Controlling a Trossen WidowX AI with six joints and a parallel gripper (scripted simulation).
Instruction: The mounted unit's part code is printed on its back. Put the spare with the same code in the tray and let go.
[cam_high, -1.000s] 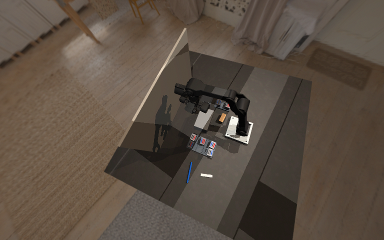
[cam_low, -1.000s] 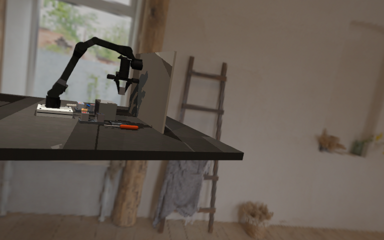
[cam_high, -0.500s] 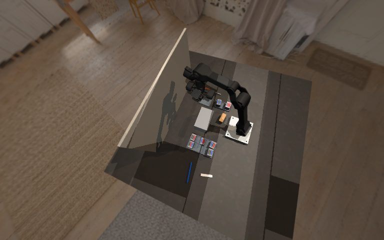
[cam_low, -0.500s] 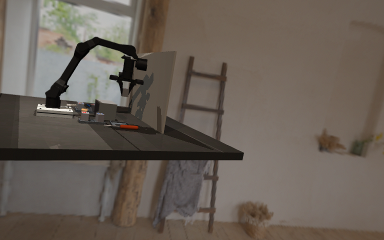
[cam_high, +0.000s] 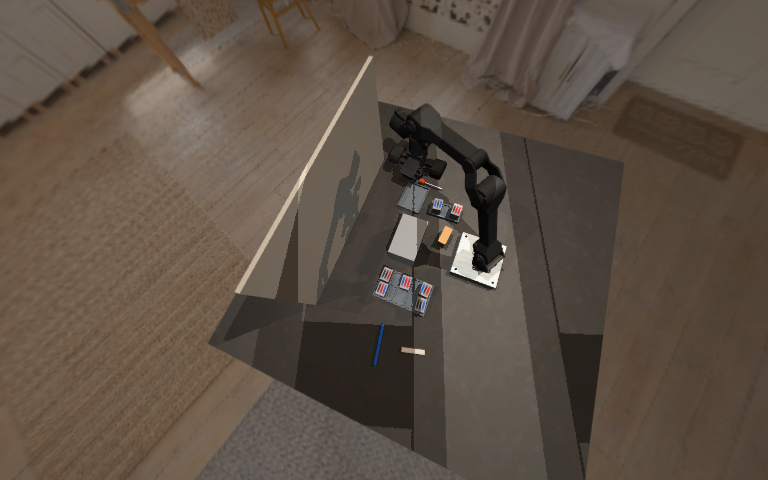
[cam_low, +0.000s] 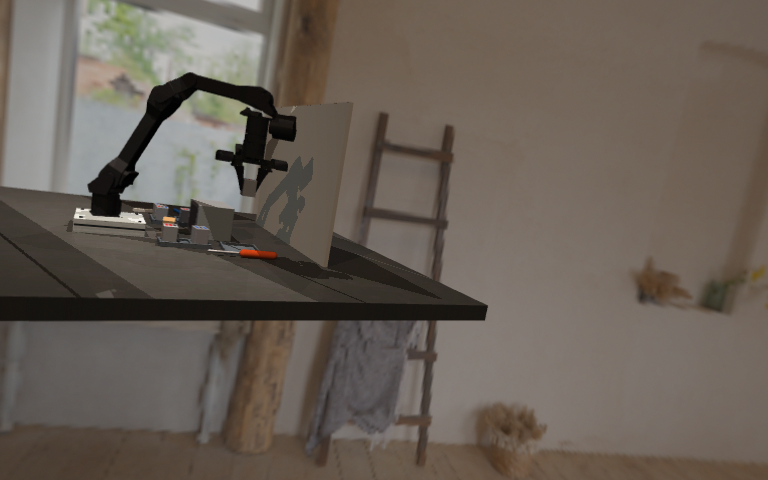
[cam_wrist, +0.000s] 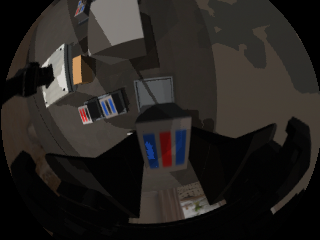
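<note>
The dark rimmed tray is 16 cm below my gripper tip. Round my gripper tip: orange block 16 cm to the left, 15 cm behind, 14 cm below; grey mounted unit 22 cm to the left, 12 cm below, 2 cm behind; grey spare 2 cm above.
</note>
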